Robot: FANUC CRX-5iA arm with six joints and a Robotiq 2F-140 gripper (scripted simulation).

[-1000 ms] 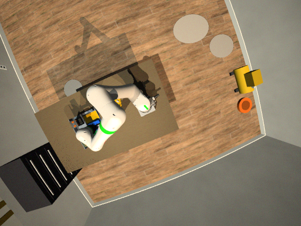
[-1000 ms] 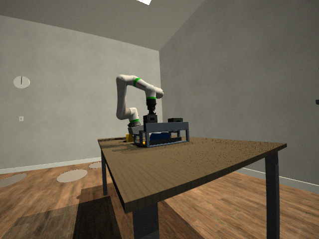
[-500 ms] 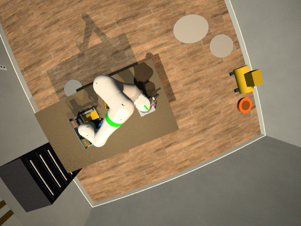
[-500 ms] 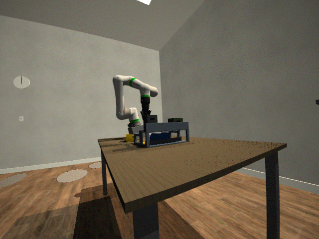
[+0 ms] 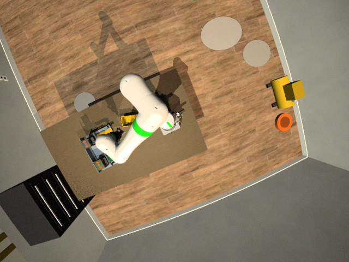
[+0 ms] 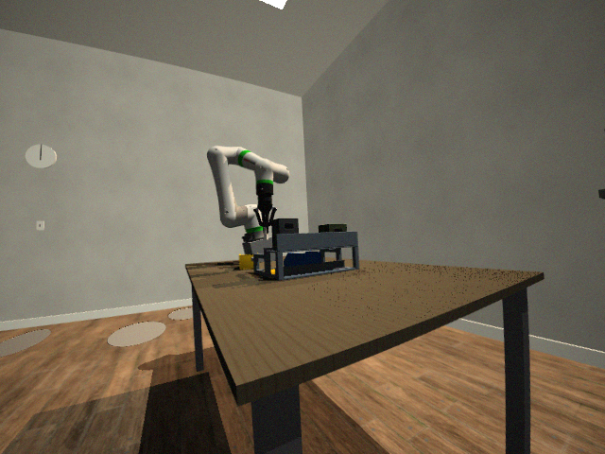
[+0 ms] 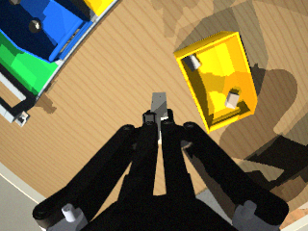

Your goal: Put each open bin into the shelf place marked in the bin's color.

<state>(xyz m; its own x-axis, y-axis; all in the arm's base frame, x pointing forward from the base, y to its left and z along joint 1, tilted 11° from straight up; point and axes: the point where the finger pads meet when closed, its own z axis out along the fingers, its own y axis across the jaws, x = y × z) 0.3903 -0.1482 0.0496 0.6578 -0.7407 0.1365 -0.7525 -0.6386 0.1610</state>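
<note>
Right now my hand is 9 cm past the yellow bin, 6 cm to the left of it and 14 cm above it. The rest, counted from my hand: blue bin (25 cm ahead, 3 cm to the left, 14 cm below); blue mark (25 cm ahead, 3 cm to the left, 17 cm below); yellow mark (24 cm ahead, 8 cm to the right, 17 cm below).
</note>
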